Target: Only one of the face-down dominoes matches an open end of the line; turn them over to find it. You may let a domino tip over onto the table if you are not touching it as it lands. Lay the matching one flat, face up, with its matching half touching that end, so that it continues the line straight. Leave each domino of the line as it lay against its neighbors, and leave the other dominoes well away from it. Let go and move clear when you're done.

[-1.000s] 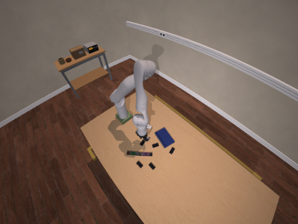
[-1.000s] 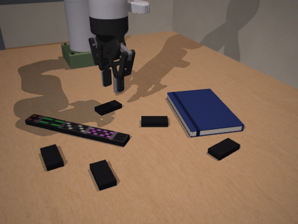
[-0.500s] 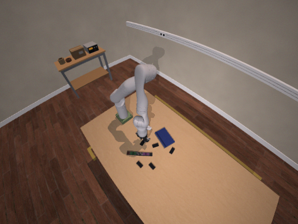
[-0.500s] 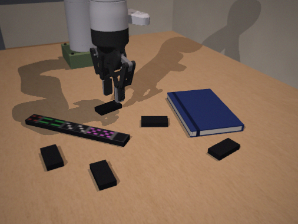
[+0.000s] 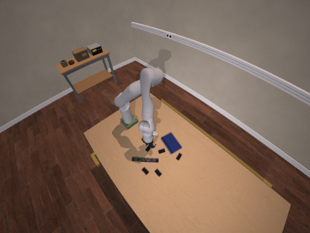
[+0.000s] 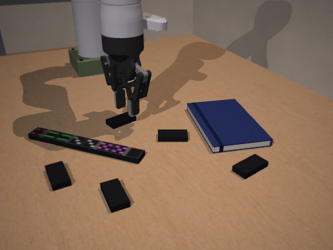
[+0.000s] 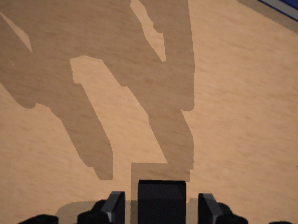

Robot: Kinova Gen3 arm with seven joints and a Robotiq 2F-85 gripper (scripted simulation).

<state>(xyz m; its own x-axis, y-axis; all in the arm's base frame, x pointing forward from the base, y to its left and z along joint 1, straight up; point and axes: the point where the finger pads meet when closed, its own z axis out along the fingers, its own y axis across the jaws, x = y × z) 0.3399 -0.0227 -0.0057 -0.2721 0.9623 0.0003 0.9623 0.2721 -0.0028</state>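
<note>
Now: hand 3 cm above the purple domino and 2 cm to the left of it. The rest, counted from my hand: blue book: 17 cm to the left, 10 cm ahead, 3 cm below.
</note>
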